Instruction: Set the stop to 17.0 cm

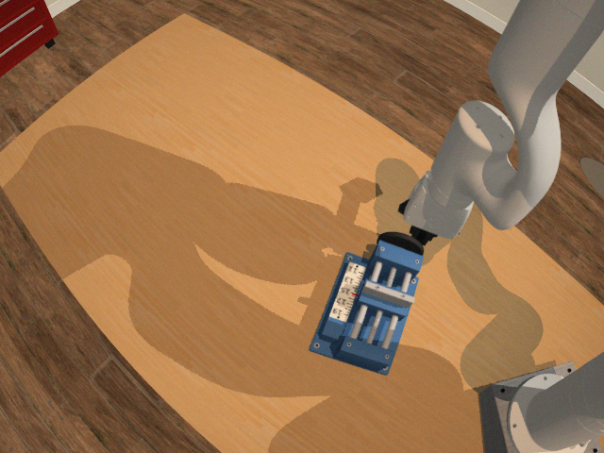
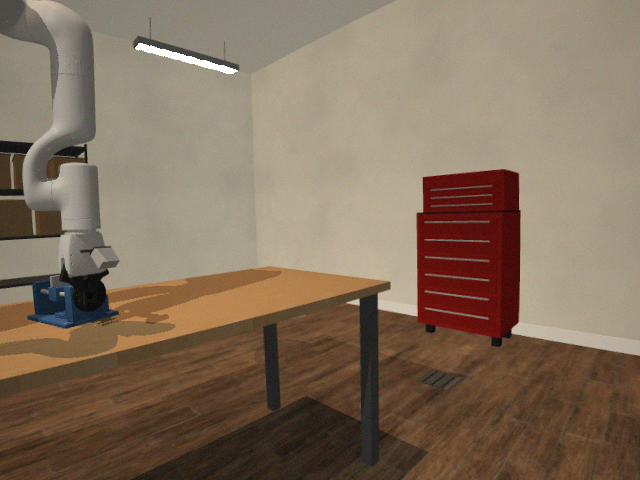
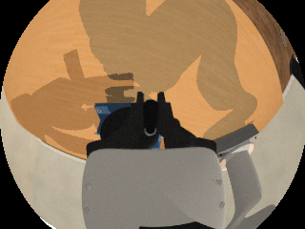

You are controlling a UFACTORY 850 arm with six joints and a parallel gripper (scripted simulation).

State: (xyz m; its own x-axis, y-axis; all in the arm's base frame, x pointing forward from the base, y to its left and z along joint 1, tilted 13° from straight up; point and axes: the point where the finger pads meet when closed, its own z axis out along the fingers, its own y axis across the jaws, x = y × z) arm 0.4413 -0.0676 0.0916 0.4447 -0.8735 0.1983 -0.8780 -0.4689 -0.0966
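Now: hand 2 cm to the right of the black handwheel. Also, from my hand: grey stop bar (15 cm to the left, 3 cm behind, 1 cm above).
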